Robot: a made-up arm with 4 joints. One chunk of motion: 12 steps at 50 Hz.
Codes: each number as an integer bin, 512 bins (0 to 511) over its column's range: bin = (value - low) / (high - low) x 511, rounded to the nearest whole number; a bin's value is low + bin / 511 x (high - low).
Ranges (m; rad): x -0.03..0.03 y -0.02..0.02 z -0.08..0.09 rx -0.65..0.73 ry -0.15..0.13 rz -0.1..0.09
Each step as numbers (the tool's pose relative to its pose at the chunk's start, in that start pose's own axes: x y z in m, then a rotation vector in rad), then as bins.
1 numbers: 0.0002 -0.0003 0.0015 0.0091 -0.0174 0.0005
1 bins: 257 252 245 244 242 270
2 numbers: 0.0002 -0.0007 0.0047 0.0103 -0.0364 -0.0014
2 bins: 257 247 255 245 207 265
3 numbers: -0.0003 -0.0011 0.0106 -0.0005 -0.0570 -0.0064
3 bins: 253 241 272 241 170 252
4 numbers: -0.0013 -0.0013 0.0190 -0.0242 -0.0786 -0.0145
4 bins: 244 239 298 232 130 230
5 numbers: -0.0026 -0.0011 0.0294 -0.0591 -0.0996 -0.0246
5 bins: 233 241 329 219 92 203
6 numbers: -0.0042 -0.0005 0.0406 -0.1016 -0.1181 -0.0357
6 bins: 220 249 363 203 58 173
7 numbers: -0.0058 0.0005 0.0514 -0.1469 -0.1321 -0.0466
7 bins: 206 262 395 186 33 144
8 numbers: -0.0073 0.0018 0.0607 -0.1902 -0.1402 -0.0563
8 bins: 193 278 423 170 18 118
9 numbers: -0.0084 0.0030 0.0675 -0.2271 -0.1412 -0.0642
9 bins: 184 294 443 157 16 96
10 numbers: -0.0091 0.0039 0.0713 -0.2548 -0.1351 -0.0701
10 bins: 178 305 455 146 27 80
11 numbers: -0.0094 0.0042 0.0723 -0.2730 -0.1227 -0.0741
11 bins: 175 309 458 140 50 70
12 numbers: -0.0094 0.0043 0.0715 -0.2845 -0.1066 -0.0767
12 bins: 175 310 455 135 79 63
